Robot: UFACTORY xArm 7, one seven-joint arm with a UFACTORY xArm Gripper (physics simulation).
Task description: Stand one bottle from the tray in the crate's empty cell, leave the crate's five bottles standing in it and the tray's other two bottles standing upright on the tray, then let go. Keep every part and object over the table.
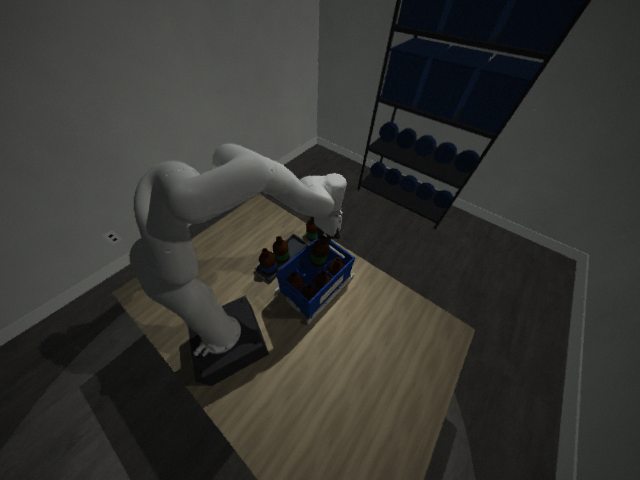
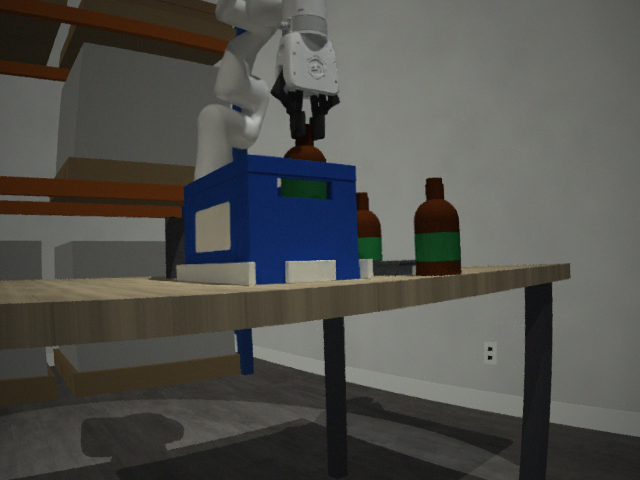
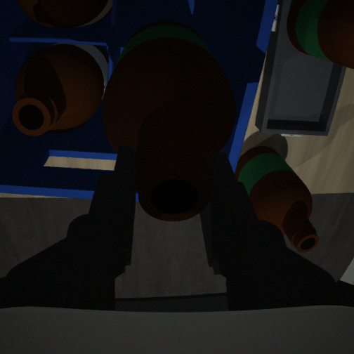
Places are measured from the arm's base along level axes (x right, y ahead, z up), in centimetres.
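Where they show: gripper, between the fingertips: (image 1: 323,239) (image 2: 308,138); arm's base, origin of its link: (image 1: 222,334).
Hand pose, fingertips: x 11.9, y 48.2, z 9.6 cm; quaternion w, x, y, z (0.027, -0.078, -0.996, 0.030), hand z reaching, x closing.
Note:
Things, the pixels of their centre, and the offset from my fingertips. Level surfaces: height alone.
- green-banded brown bottle, middle of its body: (image 2: 304,171) (image 1: 320,249) dx -0.5, dy -1.6, dz -5.2 cm
- blue crate, middle of its body: (image 2: 262,227) (image 1: 316,275) dx +2.3, dy -9.1, dz -13.8 cm
- blue-banded bottle, middle of its body: (image 1: 267,260) dx -20.8, dy -14.1, dz -14.3 cm
- grey tray, middle of its body: (image 2: 362,268) (image 1: 282,256) dx -19.4, dy -5.6, dz -21.3 cm
- table, height of its surface: dz -22.7 cm
My gripper (image 1: 325,236) (image 2: 308,130) (image 3: 169,176) is shut on the neck of a green-banded brown bottle (image 1: 319,253) (image 2: 305,153) (image 3: 170,95). The bottle is roughly upright, its lower part inside the blue crate (image 1: 293,298) (image 2: 305,227) (image 3: 244,117) at a far corner; its base is hidden. Four other bottles show in the crate, including one (image 1: 336,266) (image 3: 65,90) beside it. A blue-banded bottle (image 1: 267,262) and a green-banded bottle (image 1: 280,250) (image 2: 368,227) (image 3: 337,30) stand on the grey tray (image 1: 296,246) (image 2: 395,267) (image 3: 300,95).
Another green-banded bottle (image 1: 311,230) (image 2: 436,227) (image 3: 275,187) stands on the table (image 1: 341,387) (image 2: 491,272), off the tray's end and near the table edge. White blocks (image 2: 310,270) line the crate's base. A rack (image 1: 423,115) with blue boxes stands beyond the table.

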